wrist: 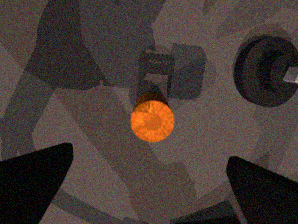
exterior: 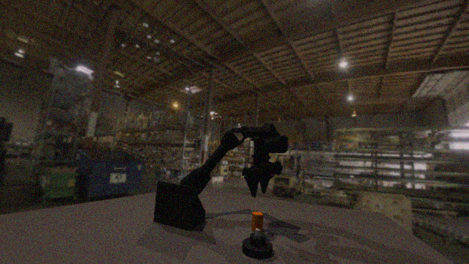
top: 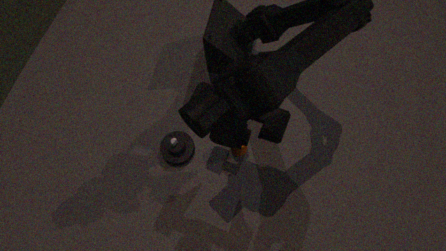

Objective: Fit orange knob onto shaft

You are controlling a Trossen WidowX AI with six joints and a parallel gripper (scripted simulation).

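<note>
Right now my gripper tip is 80 mm above the orange knob. Round my gripper tip: round dark pedestal (140 mm to the right, 90 mm below, 60 mm ahead).
</note>
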